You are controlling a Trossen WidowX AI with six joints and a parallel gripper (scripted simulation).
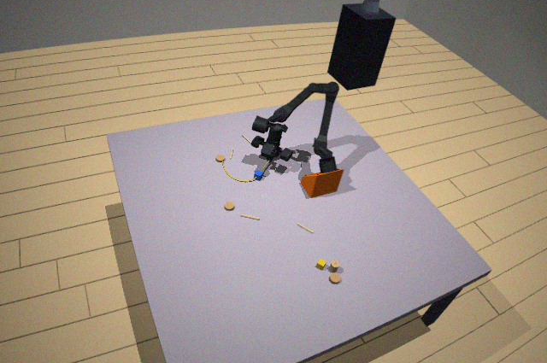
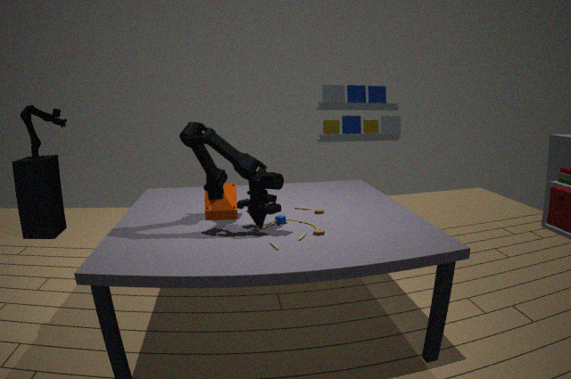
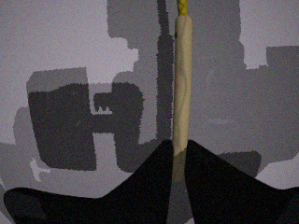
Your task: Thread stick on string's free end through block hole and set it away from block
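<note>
My gripper tip is 90 mm short of the blue cube, 70 mm to the right of it and 10 mm below it. Round my gripper tip: wooden block: 40 mm ahead, 610 mm to the left, 10 mm above; yellow cube: 80 mm ahead, 580 mm to the left; thin wooden stick: 30 mm ahead, 20 mm to the left, 10 mm above.
</note>
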